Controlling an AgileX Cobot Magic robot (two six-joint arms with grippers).
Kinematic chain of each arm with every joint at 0, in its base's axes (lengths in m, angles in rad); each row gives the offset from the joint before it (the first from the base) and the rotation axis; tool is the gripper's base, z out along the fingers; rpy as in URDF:
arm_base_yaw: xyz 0 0 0.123 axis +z
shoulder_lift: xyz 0 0 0 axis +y
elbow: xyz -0.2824 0 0.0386 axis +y
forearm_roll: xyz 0.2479 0 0.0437 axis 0.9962 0 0.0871
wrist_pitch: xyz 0 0 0 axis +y
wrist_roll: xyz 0.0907 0 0.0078 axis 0.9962 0 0.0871
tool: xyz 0 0 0 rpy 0 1.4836 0
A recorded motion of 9 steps. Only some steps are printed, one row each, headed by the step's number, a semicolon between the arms.
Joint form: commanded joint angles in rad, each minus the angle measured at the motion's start. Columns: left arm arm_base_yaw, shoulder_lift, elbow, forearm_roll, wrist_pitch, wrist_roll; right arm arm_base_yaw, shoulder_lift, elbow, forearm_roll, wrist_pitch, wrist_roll.
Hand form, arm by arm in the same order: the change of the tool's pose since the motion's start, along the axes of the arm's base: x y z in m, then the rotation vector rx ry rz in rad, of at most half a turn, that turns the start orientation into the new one. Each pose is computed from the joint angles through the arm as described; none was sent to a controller.
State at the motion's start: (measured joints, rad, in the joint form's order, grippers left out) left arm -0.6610 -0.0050 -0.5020 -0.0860 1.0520 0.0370; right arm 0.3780 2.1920 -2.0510 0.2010 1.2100 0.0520
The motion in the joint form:
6: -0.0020 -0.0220 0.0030 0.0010 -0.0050 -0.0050; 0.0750 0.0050 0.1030 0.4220 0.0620 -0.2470
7: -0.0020 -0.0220 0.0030 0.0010 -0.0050 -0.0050; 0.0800 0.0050 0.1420 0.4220 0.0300 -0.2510
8: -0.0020 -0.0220 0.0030 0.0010 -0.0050 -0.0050; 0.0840 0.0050 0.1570 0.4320 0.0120 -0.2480
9: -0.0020 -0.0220 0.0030 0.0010 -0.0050 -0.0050; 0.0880 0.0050 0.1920 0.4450 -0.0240 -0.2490
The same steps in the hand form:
6: -0.0022 0.0019 -0.0006 -0.0176 -0.0162 0.0011; -0.0412 0.0571 -0.0171 0.3054 0.2105 0.2762
7: -0.0022 0.0019 -0.0006 -0.0176 -0.0162 0.0011; -0.0430 0.0582 -0.0272 0.2992 0.2178 0.2641
8: -0.0022 0.0019 -0.0006 -0.0176 -0.0162 0.0011; -0.0441 0.0602 -0.0306 0.3074 0.2207 0.2533
9: -0.0022 0.0019 -0.0006 -0.0176 -0.0162 0.0011; -0.0456 0.0617 -0.0390 0.3146 0.2254 0.2336

